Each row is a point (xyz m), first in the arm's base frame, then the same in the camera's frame.
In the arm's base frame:
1: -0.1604 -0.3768 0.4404
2: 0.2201 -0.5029 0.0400
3: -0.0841 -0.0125 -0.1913
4: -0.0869 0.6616 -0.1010
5: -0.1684 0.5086 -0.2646
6: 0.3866 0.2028 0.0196
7: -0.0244 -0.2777 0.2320
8: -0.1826 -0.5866 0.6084
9: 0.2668 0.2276 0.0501
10: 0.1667 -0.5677 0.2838
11: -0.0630 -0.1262 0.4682
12: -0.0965 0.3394 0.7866
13: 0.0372 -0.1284 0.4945
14: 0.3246 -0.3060 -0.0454
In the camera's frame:
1: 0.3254 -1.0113 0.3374
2: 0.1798 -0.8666 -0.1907
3: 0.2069 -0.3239 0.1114
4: 0.6894 0.1042 0.3272
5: 0.4537 0.1124 0.2925
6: 0.6946 -0.3564 -0.1597
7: 0.3251 -0.8104 0.1602
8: 0.2842 -1.2759 0.3695
9: 0.6725 -0.3477 -0.0359
10: 0.2625 -1.0746 -0.0626
11: 0.5476 -0.8577 0.3290
12: 1.0225 -0.7334 0.6089
13: 0.6095 -0.8868 0.2512
14: 0.3021 -0.6755 -0.2651

